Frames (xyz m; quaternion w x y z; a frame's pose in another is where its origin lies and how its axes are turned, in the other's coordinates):
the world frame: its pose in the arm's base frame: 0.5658 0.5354 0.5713 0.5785 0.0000 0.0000 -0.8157
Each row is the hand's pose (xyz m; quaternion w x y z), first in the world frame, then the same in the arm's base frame.
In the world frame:
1: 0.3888 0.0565 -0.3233 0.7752 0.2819 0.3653 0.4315
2: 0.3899 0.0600 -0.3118 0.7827 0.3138 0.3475 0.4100
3: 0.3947 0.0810 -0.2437 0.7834 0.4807 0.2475 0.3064
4: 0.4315 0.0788 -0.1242 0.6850 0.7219 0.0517 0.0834
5: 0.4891 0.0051 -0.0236 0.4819 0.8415 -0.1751 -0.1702
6: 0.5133 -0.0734 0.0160 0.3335 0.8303 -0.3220 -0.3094
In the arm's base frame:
1: 0.4905 0.1498 0.2480 0.8004 0.4610 -0.0186 -0.3827
2: 0.4935 0.1476 0.2595 0.7872 0.4650 -0.0549 -0.4013
3: 0.5117 0.1361 0.3276 0.7031 0.4800 -0.2489 -0.4618
4: 0.4975 0.1021 0.4471 0.4643 0.4598 -0.5589 -0.5105
5: 0.4089 0.0721 0.5477 0.1399 0.3440 -0.7877 -0.4915
6: 0.3268 0.0753 0.5873 0.0594 -0.2177 0.8635 0.4510

